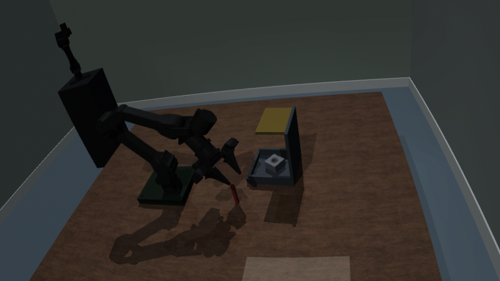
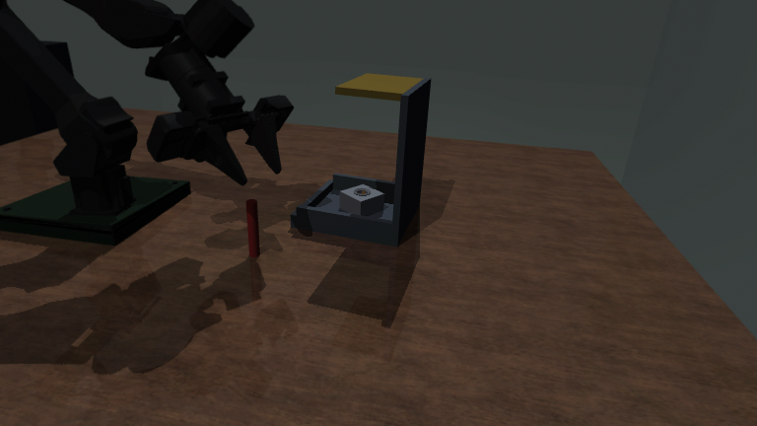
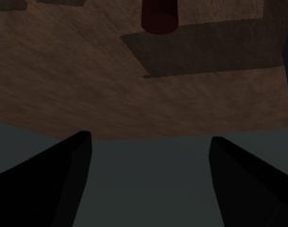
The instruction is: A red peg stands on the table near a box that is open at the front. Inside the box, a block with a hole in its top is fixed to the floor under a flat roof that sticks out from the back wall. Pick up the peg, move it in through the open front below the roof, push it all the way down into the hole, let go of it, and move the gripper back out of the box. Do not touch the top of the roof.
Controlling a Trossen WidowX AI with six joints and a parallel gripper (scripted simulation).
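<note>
Now: the red peg 80 mm below my gripper tip, 20 mm to the left of it and 20 mm behind it. Round my gripper tip: yellow roof: 150 mm ahead, 140 mm to the left, 90 mm above; back wall: 200 mm ahead, 130 mm to the left, 10 mm below.
</note>
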